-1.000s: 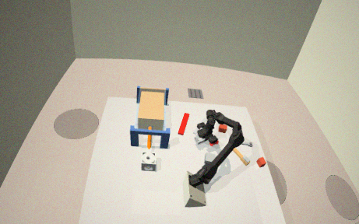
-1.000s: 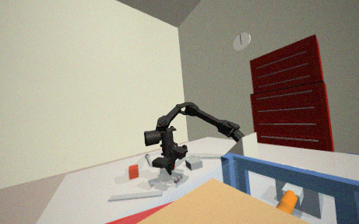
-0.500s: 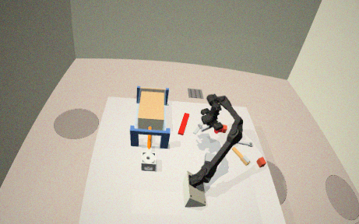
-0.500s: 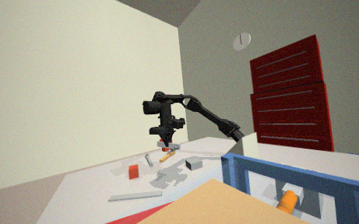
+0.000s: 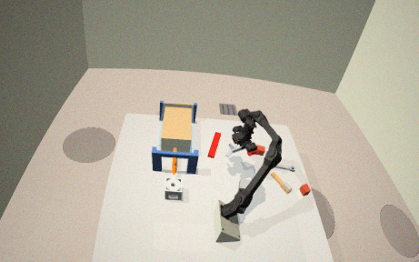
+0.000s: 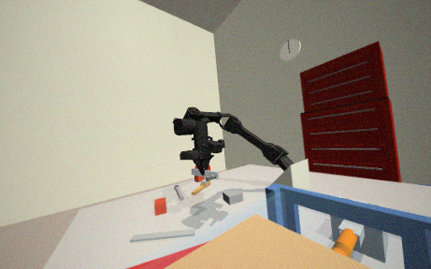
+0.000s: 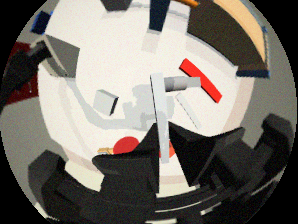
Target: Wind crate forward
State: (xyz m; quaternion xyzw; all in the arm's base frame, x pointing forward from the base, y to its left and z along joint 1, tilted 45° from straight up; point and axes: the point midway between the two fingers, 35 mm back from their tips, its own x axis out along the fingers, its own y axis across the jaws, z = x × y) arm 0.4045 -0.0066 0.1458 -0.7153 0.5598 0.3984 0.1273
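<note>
Now: gripper tip 1 cm past the red knob, 6 cm to the left of it and 1 cm below it. The rest, counted from my gripper tip: grey block 16 cm behind, 5 cm to the right, 15 cm below; then winch handle 1 cm to the right, 1 cm above; then grey bar 16 cm ahead, 16 cm below.
</note>
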